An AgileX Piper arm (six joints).
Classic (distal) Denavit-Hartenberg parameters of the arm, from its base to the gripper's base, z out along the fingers. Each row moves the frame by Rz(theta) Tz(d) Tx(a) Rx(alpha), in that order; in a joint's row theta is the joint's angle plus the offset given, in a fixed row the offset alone. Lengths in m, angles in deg.
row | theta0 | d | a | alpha
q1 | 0 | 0.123 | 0 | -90
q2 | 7.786 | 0 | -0.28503 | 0
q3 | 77.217 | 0 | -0.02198 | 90
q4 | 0 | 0.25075 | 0 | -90
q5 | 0 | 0 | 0 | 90
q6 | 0 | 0.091 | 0 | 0
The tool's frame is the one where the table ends.
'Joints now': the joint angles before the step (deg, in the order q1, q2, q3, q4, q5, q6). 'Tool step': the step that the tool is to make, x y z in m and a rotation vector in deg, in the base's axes. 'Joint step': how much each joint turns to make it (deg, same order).
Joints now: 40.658, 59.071, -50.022, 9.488, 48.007, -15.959
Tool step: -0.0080, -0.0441, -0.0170, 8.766, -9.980, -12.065
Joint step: -9.458, -11.344, 12.435, 1.501, -14.516, -0.058
